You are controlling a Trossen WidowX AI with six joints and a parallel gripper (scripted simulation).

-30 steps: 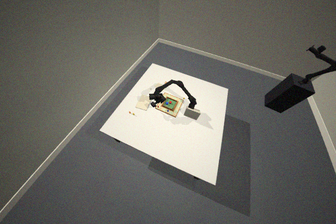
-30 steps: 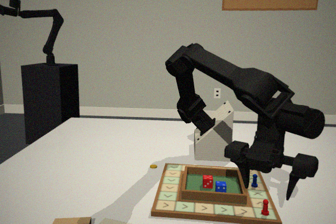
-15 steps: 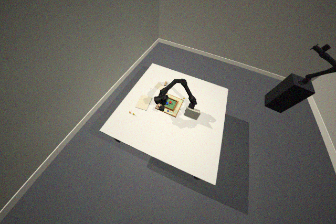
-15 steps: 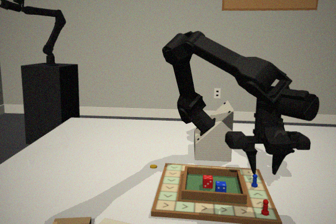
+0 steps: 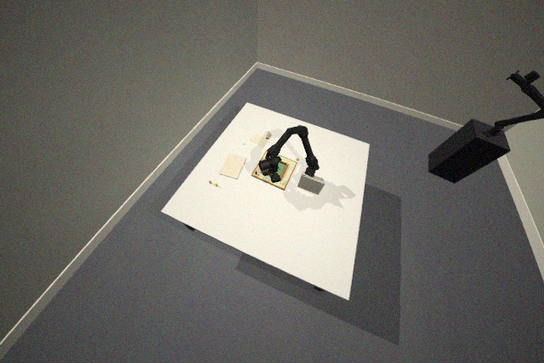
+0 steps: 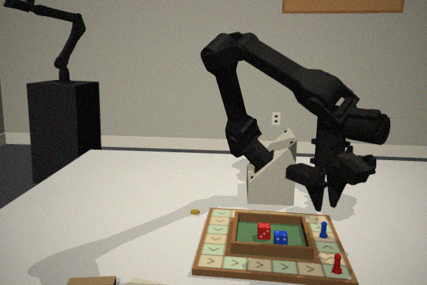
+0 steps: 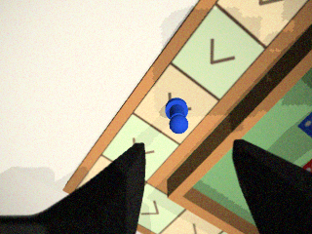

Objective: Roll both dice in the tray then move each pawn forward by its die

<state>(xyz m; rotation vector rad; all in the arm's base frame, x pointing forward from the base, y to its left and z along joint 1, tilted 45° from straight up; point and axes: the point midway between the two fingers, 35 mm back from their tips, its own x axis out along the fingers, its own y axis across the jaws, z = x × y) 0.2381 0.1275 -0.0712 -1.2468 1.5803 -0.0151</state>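
My gripper tip is now 5 cm above the blue pawn. Round my gripper tip: red pawn 13 cm ahead, 5 cm below, 1 cm to the left; then yellow token 30 cm to the right, 9 cm behind, 7 cm below; then green tray 11 cm to the right, 7 cm below, 3 cm ahead.
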